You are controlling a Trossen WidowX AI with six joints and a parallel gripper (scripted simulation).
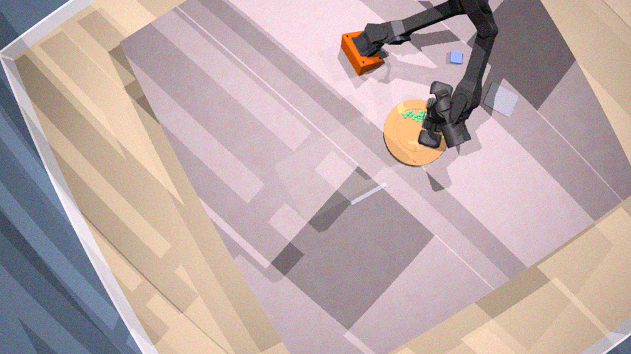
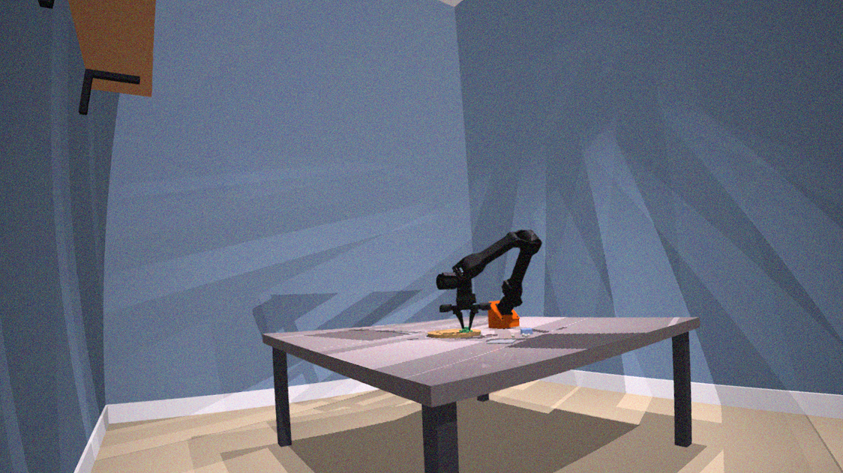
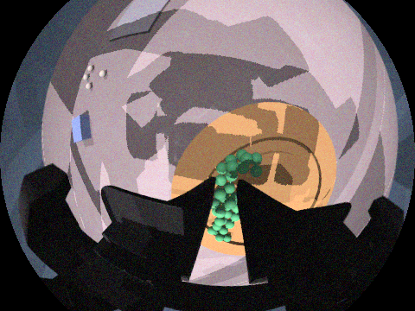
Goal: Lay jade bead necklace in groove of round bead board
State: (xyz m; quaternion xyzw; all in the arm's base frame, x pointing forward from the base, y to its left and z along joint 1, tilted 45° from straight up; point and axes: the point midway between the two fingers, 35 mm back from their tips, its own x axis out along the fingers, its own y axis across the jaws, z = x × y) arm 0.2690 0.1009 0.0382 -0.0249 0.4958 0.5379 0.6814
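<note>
My gripper tip is 20 mm short of the round tan bead board, 50 mm to the left of it and 10 mm above it. Also, from my gripper tip: white strip 120 mm ahead, 270 mm to the right, 10 mm below; then pale square sheet 40 mm ahead, 250 mm to the left, 20 mm below; then blue cube 140 mm behind, 170 mm to the left, 10 mm below.
</note>
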